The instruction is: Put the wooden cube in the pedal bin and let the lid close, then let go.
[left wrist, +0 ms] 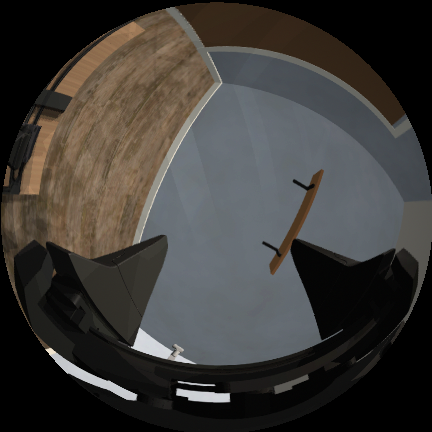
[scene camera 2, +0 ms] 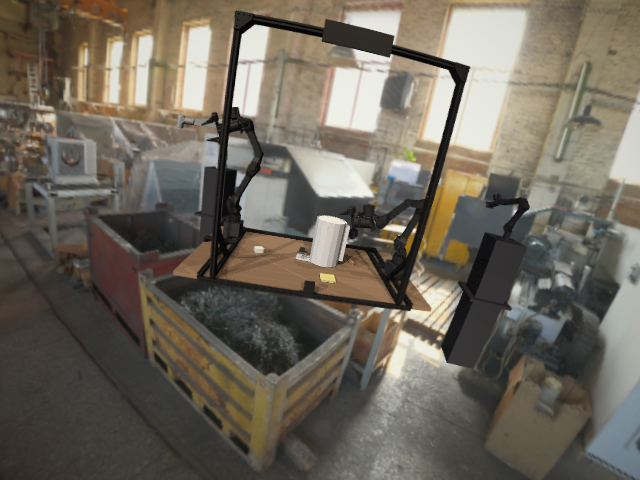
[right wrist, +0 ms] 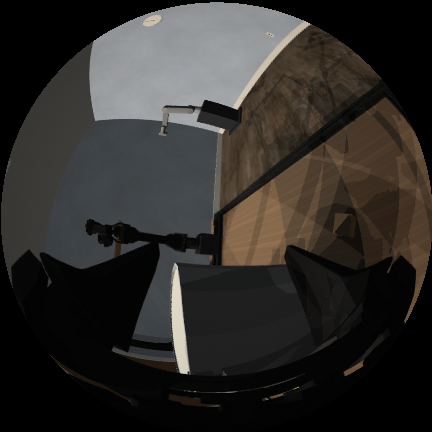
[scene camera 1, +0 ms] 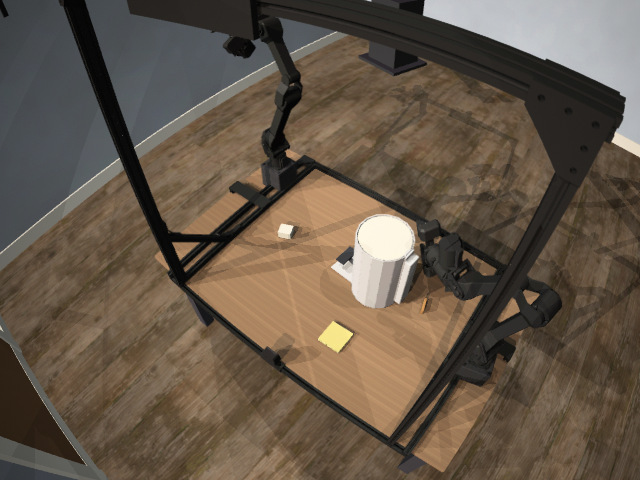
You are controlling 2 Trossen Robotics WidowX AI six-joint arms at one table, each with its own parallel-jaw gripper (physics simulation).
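Places are measured from the left arm's base along level axes (x back, y left, z down), in metres.
Pixels of known places: left gripper, between the fingertips: [left wrist: 232,244] [scene camera 2: 203,132] [right wrist: 115,238] [scene camera 1: 219,40]; right gripper, between the fingertips: [right wrist: 224,251]; left arm's base, origin of its link: [scene camera 2: 233,220] [right wrist: 197,243] [scene camera 1: 278,163]; right arm's base, origin of its link: [scene camera 2: 397,263] [scene camera 1: 480,357].
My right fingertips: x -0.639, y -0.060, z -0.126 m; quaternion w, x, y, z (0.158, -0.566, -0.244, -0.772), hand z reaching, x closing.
Ahead of a thing's pixels: the offset from my right fingertips to its top centre. Level surfaces: height alone.
The white pedal bin {dx +0.060, dy -0.096, dz -0.026 m} [scene camera 1: 379,276] [scene camera 2: 328,242] [right wrist: 235,320] stands upright on the table with its lid {dz -0.024 m} [scene camera 1: 385,237] [right wrist: 179,320] closed. Its pedal {dx +0.192, dy -0.089, dz +0.179 m} [scene camera 1: 345,256] is at the base, on the picture's left. The wooden cube {dx -0.005, dy +0.041, dz +0.196 m} [right wrist: 344,223] lies on the table beside the bin, partly in shadow; in scene camera 1 I cannot make it out. My right gripper [scene camera 1: 426,260] [scene camera 2: 349,223] is open and empty, close beside the bin and above the table. My left gripper [scene camera 2: 209,129] [left wrist: 232,244] is open and empty, raised high and turned away from the table.
A small white block {dx +0.437, dy -0.121, dz +0.202 m} [scene camera 1: 286,230] [scene camera 2: 258,249] lies left of the bin. A yellow pad {dx +0.047, dy -0.326, dz +0.220 m} [scene camera 1: 336,336] [scene camera 2: 327,277] lies in front of it. A thin orange piece {dx -0.109, dy -0.070, dz +0.206 m} [scene camera 1: 423,305] lies right of the bin's base. Black frame posts [scene camera 1: 121,134] surround the table [scene camera 1: 289,289].
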